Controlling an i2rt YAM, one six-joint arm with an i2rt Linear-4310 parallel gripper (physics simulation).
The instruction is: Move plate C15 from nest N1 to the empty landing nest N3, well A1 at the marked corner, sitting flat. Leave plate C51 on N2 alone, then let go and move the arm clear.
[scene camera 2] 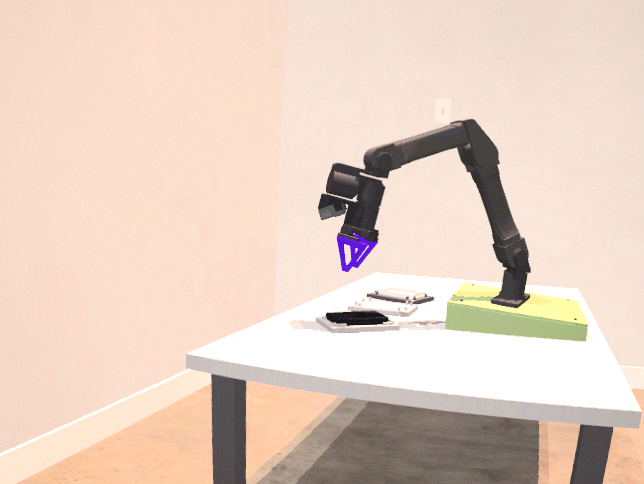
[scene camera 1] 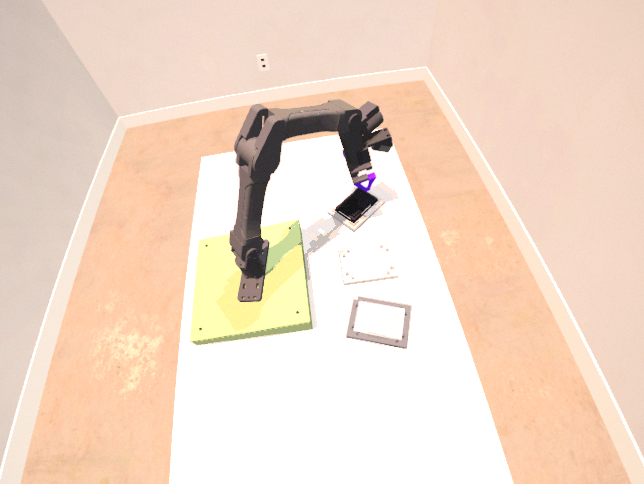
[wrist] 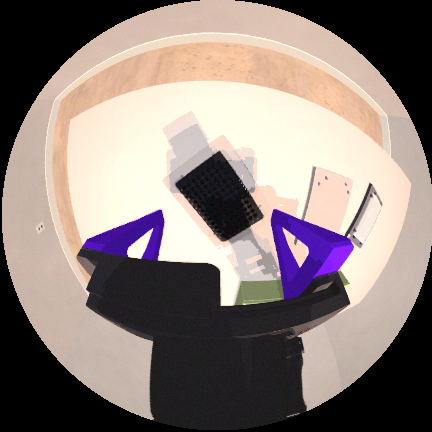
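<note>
A black well plate (scene camera 1: 356,204) (scene camera 2: 356,317) (wrist: 219,196) rests on a light nest (scene camera 1: 355,225) (scene camera 2: 359,328) at the far end of the row. A white plate (scene camera 1: 379,320) (scene camera 2: 399,293) (wrist: 369,218) lies on a dark grey nest (scene camera 1: 351,323) at the other end. Between them stands an empty white nest (scene camera 1: 368,264) (scene camera 2: 385,308) (wrist: 327,200) with small posts. Plate labels and the A1 corner mark cannot be read. My gripper (scene camera 1: 356,179) (scene camera 2: 351,268) (wrist: 217,214) is open and empty, above the black plate and apart from it, its purple fingers spread wide.
The arm's base stands on a thick yellow-green block (scene camera 1: 218,291) (scene camera 2: 515,327) beside the nests. All stand on a white table (scene camera 1: 333,405) (scene camera 2: 416,364). The arm's shadow falls across the table near the black plate.
</note>
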